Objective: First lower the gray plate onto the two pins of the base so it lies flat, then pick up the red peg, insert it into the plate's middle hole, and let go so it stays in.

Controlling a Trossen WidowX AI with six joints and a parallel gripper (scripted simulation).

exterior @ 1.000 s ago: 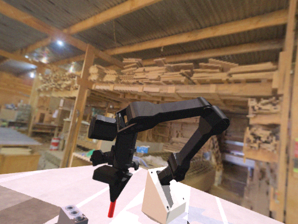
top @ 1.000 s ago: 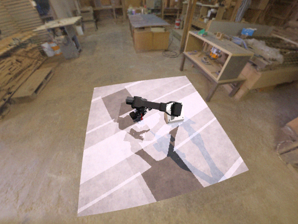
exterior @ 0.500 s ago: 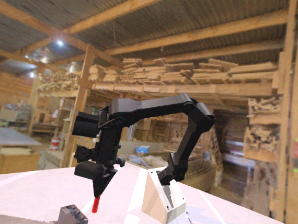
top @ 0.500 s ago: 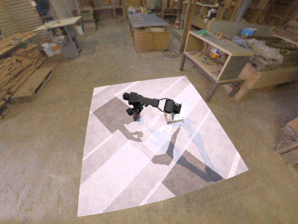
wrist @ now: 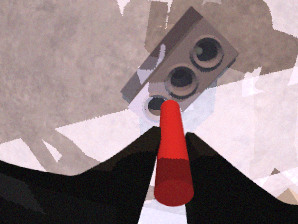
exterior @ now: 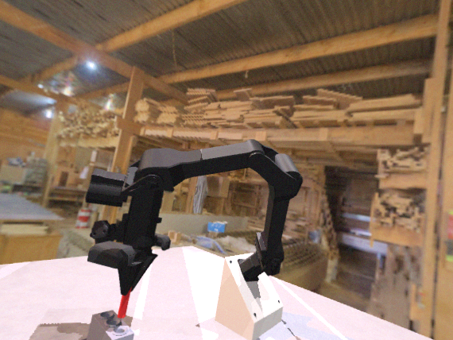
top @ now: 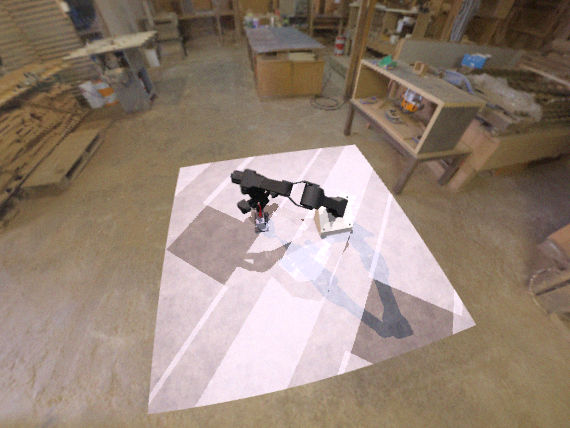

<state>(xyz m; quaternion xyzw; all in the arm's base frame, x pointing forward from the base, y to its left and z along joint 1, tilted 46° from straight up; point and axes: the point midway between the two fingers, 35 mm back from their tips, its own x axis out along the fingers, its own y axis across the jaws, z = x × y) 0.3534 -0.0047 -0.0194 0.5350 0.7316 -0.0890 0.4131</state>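
The gray plate lies 70 mm below my gripper tip and 20 mm to the right of it. The rest, counted from my gripper tip: base 110 mm below, 20 mm to the right; red peg right at my gripper tip.
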